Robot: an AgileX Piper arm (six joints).
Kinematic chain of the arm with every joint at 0, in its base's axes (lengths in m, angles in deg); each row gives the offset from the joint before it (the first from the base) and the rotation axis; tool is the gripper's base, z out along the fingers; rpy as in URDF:
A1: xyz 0 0 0.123 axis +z
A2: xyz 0 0 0 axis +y
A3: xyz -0.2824 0 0.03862 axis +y
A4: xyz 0.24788 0 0.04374 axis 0.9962 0 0.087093
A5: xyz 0 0 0 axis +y
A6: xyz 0.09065 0 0.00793 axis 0.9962 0 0.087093
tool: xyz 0 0 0 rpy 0 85.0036 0
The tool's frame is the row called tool.
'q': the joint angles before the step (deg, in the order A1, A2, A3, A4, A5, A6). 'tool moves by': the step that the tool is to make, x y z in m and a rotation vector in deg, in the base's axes. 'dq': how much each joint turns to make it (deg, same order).
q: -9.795 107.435 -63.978 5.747 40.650 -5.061
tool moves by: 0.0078 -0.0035 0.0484 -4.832 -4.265 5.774
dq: 0.342 -4.346 -5.600 -4.269 5.056 -2.892
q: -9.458 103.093 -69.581 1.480 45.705 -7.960
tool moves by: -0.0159 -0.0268 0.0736 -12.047 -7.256 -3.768
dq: -2.074 -8.585 -4.541 -13.772 4.265 6.915
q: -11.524 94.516 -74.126 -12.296 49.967 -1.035
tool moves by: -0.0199 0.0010 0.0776 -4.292 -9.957 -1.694
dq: 0.275 -7.513 -6.884 -2.949 4.216 1.646
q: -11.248 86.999 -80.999 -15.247 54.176 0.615
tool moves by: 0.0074 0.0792 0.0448 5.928 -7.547 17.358
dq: 11.611 -1.325 -7.632 10.917 1.072 -6.888
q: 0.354 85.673 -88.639 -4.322 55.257 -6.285
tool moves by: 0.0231 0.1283 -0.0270 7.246 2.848 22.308
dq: 18.199 8.739 -4.218 10.439 -2.849 -4.220
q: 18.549 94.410 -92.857 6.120 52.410 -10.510
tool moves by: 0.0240 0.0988 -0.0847 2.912 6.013 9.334
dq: 10.848 14.394 -1.253 5.312 -8.905 -0.186
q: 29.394 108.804 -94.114 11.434 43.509 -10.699
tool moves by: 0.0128 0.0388 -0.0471 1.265 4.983 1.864
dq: 2.948 9.087 -4.192 3.797 -1.297 -0.012
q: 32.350 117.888 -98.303 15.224 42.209 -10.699
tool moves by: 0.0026 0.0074 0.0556 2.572 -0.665 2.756
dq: 0.012 0.341 -12.741 1.403 10.876 0.000
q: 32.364 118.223 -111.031 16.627 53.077 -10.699
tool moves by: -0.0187 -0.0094 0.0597 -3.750 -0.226 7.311
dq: -0.005 -1.445 -12.061 -1.062 16.805 -3.445
